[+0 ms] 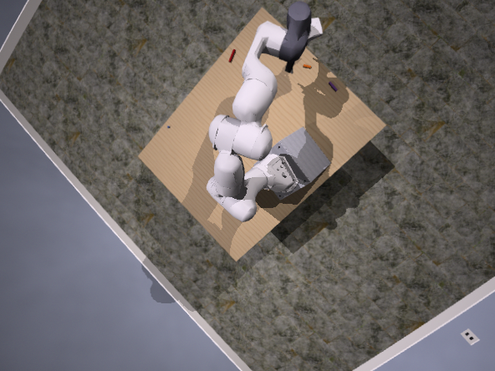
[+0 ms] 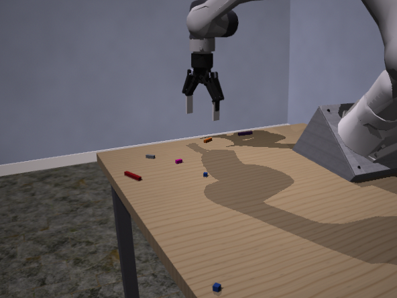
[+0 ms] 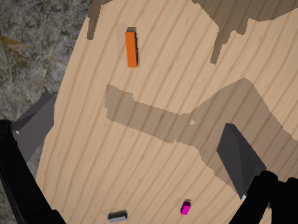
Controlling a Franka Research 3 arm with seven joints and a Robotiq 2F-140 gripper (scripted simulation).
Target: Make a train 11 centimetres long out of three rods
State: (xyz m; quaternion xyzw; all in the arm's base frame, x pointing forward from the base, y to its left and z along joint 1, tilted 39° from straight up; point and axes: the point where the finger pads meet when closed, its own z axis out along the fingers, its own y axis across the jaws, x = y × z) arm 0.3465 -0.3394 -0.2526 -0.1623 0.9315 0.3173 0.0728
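My gripper is now 110 mm above the orange rod, 30 mm to the left of it and 30 mm past it. Round my hand: magenta rod: 160 mm to the left, 130 mm ahead, 110 mm below; then purple rod: 200 mm behind, 110 mm below, 70 mm to the right; then grey rod: 210 mm ahead, 110 mm below, 70 mm to the left.
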